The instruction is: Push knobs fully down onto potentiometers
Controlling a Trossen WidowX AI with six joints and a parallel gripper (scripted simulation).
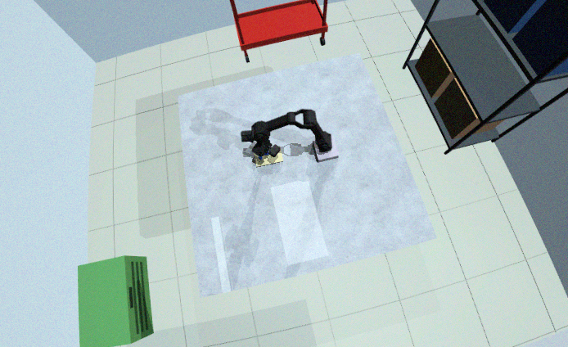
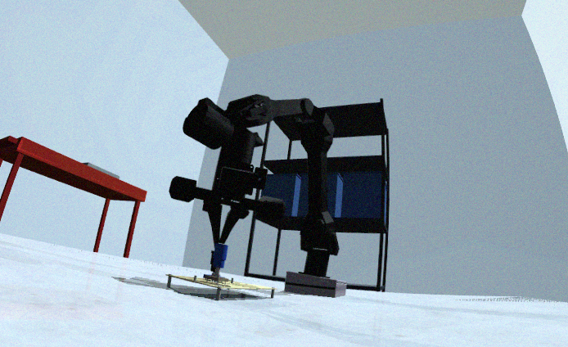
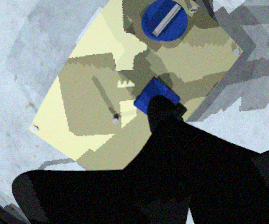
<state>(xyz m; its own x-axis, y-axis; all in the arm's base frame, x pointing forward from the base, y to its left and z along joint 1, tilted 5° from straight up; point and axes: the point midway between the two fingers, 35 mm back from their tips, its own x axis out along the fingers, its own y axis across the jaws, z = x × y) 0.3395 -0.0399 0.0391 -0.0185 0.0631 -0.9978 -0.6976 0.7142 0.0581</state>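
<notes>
Right now the knob is 40 mm to the left of my gripper tip and 40 mm ahead of it.
</notes>
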